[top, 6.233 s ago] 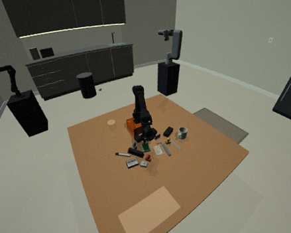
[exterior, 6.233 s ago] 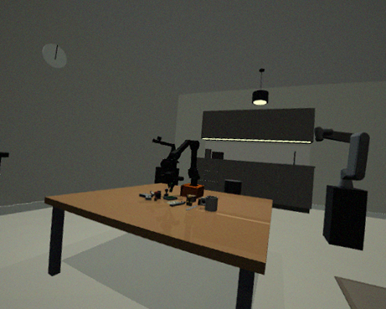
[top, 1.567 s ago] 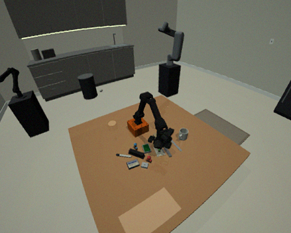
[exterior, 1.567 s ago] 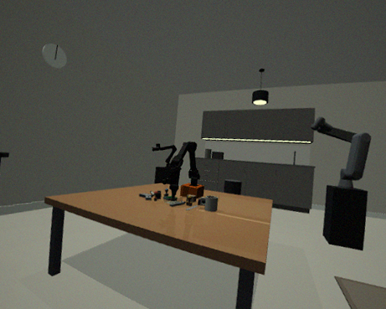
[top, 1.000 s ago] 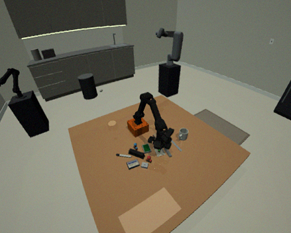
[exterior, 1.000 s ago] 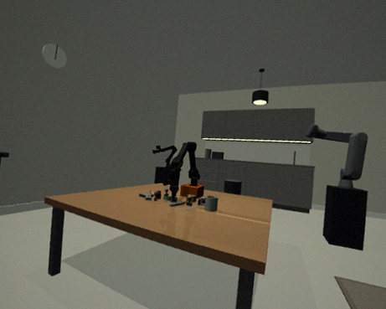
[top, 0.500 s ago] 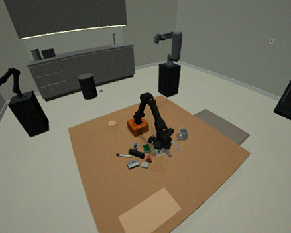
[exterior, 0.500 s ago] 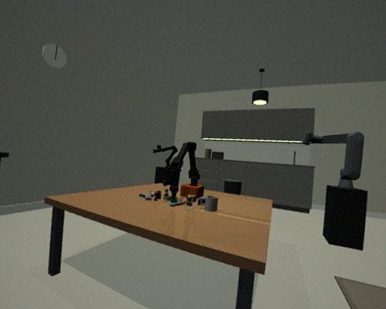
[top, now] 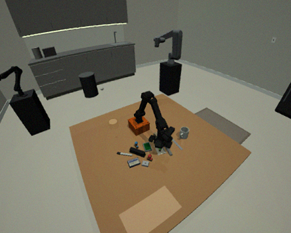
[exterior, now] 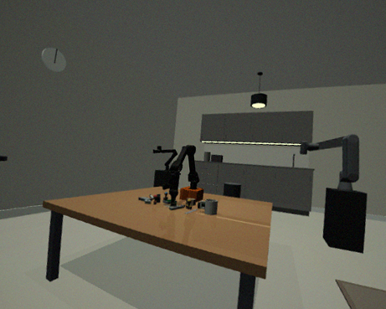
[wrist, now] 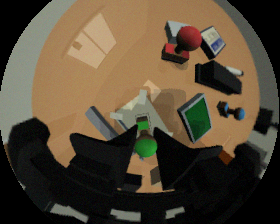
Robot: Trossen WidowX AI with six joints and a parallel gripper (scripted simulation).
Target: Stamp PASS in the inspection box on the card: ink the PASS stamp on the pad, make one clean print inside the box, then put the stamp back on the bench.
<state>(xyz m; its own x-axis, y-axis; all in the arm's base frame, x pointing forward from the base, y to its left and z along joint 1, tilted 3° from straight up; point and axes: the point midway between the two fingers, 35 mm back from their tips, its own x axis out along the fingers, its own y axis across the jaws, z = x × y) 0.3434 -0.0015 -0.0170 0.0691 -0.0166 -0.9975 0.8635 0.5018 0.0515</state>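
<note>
My gripper tip is now 1 cm to the right of the PASS stamp. Round my gripper tip: grey bar (6 cm to the left, 4 cm ahead, 2 cm below); then inspection card (3 cm below, 1 cm to the left); then bolt (6 cm to the left, 6 cm behind, 2 cm below).
</note>
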